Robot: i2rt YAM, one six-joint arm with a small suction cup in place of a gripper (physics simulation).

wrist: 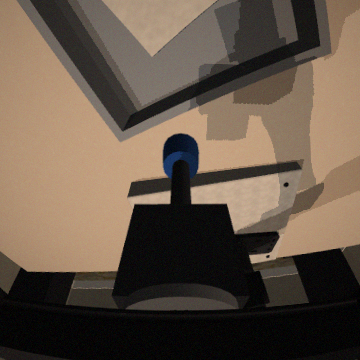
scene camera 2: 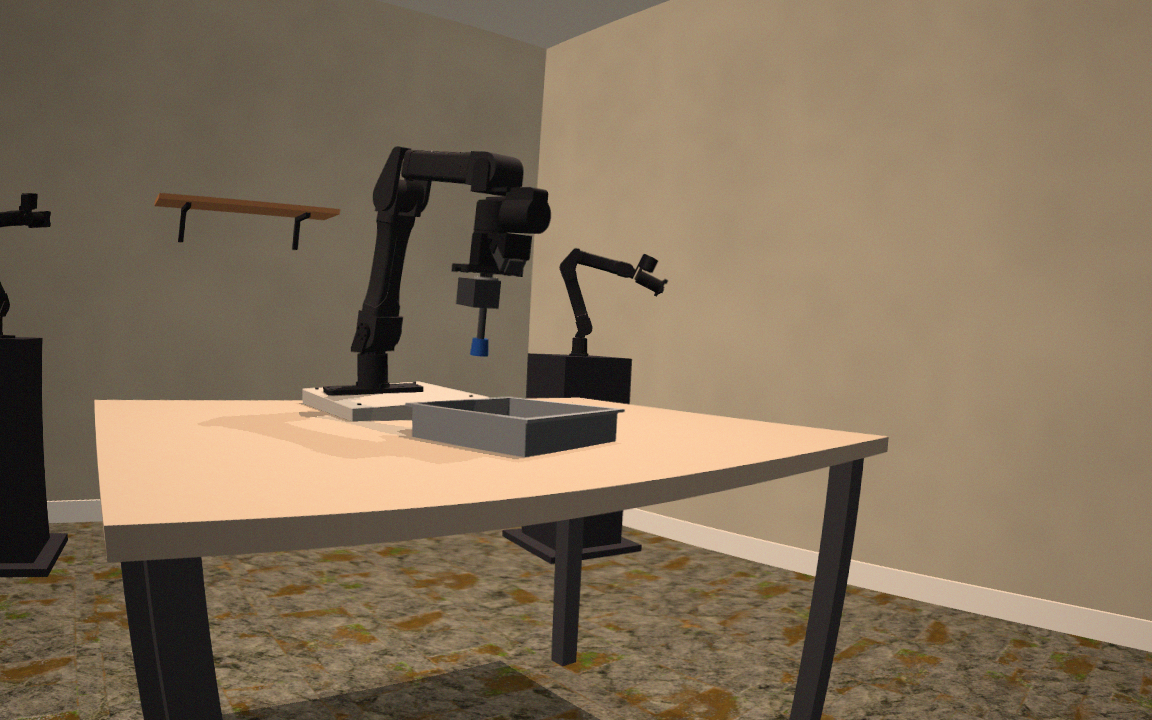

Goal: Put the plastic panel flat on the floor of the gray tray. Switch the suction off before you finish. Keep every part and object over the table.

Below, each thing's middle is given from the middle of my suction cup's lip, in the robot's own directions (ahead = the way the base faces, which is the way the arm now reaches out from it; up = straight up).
Right now the gray tray point(scene camera 2: 521, 427) is 12 cm ahead of my suction cup, 10 cm below it and 1 cm to the left of it.
